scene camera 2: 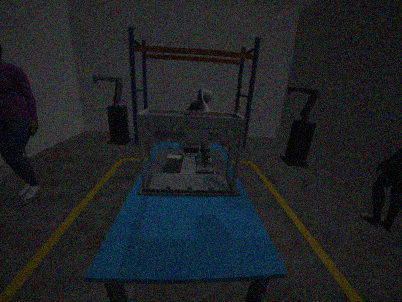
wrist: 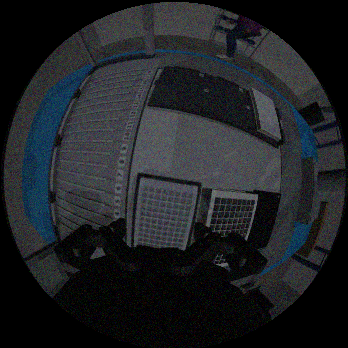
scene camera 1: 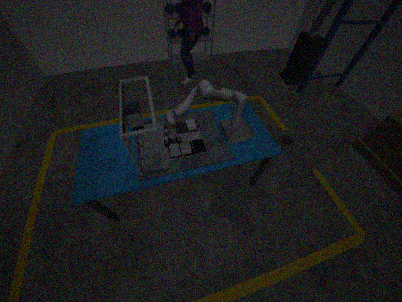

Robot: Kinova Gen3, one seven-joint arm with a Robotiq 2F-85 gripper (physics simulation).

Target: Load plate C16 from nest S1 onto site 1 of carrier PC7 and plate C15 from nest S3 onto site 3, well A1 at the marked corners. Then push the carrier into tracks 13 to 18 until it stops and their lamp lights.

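Frame: origin at the arm's base, x back, y left, z down, level; centimetres.
Seen in the pictures: gripper, fingertip midpoint: (scene camera 2: pixel 204 164) (wrist: pixel 159 228) (scene camera 1: pixel 173 146); arm's base at its link origin: (wrist: pixel 318 182) (scene camera 1: pixel 234 124).
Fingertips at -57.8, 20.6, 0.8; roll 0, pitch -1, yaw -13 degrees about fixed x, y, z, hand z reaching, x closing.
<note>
Pixels of each thing's top centre, then the offset from my fingertips to it, as dx, dy, dz. Level surfaces: height alone.
- white plate with larger dark wells, top centre: (wrist: pixel 228 236) (scene camera 2: pixel 204 159) (scene camera 1: pixel 185 145) +9.5, -0.8, -0.4
- dark carrier at its top centre: (wrist: pixel 234 94) (scene camera 2: pixel 174 160) (scene camera 1: pixel 180 126) +7.1, -25.8, +2.4
- pale block at its top centre: (wrist: pixel 268 110) (scene camera 1: pixel 191 123) +17.3, -27.9, +2.4
- grooved track deck at its surface level: dz +5.4
My gripper (wrist: pixel 159 228) (scene camera 2: pixel 205 156) is open and empty. In the wrist view its fingertips appear at either side of the near part of a pale, many-welled plate (wrist: pixel 167 212) (scene camera 1: pixel 175 150), which lies in a dark-edged nest; the height gap is hard to judge. A white plate with larger dark wells (wrist: pixel 232 212) (scene camera 1: pixel 186 147) lies to its right, partly behind the right finger. The dark carrier (wrist: pixel 205 97) (scene camera 2: pixel 172 165) lies at the back, with a pale block (wrist: pixel 267 115) (scene camera 1: pixel 191 125) at its right end. Plate and nest labels are not readable.
The grooved track deck (wrist: pixel 90 150) with a number strip lies left of the nests. A pale upright frame (scene camera 1: pixel 120 107) (scene camera 2: pixel 235 150) rises around the deck's far side. A dark, empty-looking nest (wrist: pixel 267 220) (scene camera 1: pixel 198 145) is right of the white plate. A person (scene camera 1: pixel 191 30) (scene camera 2: pixel 15 105) stands beyond the table.
</note>
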